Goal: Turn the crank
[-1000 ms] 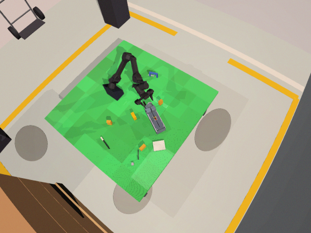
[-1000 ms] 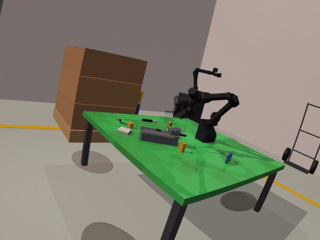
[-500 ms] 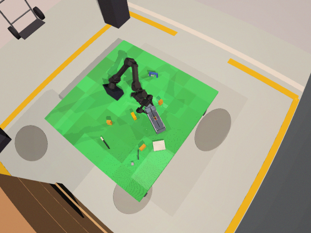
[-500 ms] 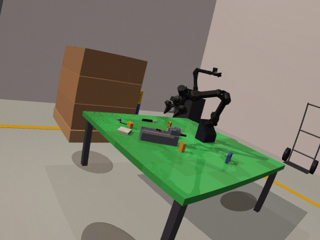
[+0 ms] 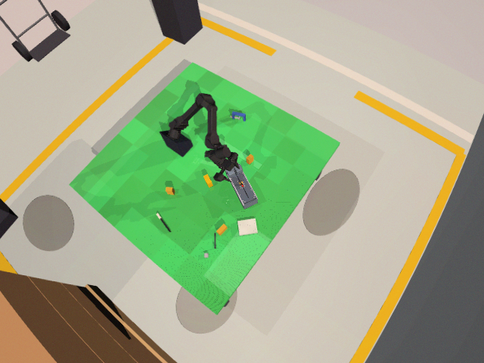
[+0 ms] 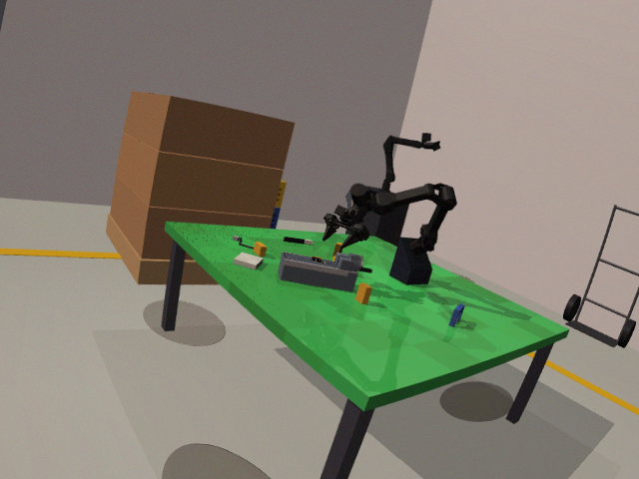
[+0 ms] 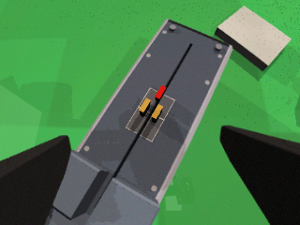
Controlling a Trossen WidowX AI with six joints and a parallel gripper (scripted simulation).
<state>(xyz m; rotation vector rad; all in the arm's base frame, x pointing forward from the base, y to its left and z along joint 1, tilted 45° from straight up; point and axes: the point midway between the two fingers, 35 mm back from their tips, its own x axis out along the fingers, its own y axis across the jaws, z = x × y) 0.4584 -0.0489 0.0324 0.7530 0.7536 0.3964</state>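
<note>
The dark handle is 13 cm behind my gripper tip, 7 cm to the left of it and 7 cm below it. Round my gripper tip: grey piece: 10 cm ahead, 45 cm to the right, 14 cm below; then red pointer: 6 cm ahead, 1 cm to the right, 6 cm below; then white pad: 20 cm ahead, 19 cm to the right, 13 cm below.
</note>
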